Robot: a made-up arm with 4 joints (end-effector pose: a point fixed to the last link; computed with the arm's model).
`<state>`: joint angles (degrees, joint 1 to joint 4).
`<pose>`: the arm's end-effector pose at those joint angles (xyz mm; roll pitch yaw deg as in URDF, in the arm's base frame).
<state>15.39 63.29 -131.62 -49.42</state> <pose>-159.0 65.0 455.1 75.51 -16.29 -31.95</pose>
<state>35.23 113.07 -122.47 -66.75</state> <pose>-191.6 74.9 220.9 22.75 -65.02 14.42</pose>
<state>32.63 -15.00 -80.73 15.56</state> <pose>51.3 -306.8 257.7 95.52 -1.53 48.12</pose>
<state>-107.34 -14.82 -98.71 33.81</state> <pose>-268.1 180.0 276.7 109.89 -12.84 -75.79</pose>
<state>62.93 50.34 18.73 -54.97</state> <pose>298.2 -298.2 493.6 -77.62 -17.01 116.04</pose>
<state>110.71 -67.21 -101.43 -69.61</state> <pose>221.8 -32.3 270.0 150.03 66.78 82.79</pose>
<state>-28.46 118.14 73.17 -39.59</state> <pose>-8.4 287.4 660.6 165.45 38.68 -37.67</pose>
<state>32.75 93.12 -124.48 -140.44</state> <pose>-68.0 180.8 284.6 141.67 -32.95 -123.99</pose>
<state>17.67 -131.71 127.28 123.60</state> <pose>73.2 60.2 -146.9 172.03 56.14 -168.96</pose>
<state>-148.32 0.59 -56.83 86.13</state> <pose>-195.3 274.9 312.1 87.42 33.67 -62.97</pose>
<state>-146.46 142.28 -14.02 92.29</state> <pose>93.8 -204.4 402.3 -88.20 -38.22 120.62</pose>
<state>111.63 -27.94 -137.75 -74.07</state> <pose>297.8 9.4 462.5 137.10 68.71 70.74</pose>
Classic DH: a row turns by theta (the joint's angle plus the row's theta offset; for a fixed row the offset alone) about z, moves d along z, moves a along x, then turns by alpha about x. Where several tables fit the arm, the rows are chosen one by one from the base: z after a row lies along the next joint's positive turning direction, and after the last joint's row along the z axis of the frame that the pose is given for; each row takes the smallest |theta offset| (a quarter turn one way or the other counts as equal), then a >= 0, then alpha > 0; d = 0 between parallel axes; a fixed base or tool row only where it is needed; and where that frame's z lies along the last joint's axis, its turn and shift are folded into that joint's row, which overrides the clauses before.
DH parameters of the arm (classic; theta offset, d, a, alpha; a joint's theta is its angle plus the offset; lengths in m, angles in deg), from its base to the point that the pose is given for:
joint 1: -90 0.25 0.06 90
joint 2: 20.14 0 0.3195 0
joint 3: 69.86 0.02 -0.17 -90
joint 4: -90 -0.03 0.12 -90
tool (fixed): 180 0.05 0 0

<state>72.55 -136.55 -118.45 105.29</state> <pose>-5.6 64.5 10.3 -85.96 -14.46 -33.25</pose>
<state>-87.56 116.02 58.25 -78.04</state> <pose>168.5 101.0 749.9 -154.16 76.76 -62.32</pose>
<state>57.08 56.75 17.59 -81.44</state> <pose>297.9 -296.8 514.1 -87.61 -15.48 138.20</pose>
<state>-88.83 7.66 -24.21 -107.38</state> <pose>-286.7 26.0 103.4 135.15 -66.18 133.47</pose>
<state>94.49 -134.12 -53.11 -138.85</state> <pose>-66.3 32.4 246.2 -9.56 40.75 -91.79</pose>
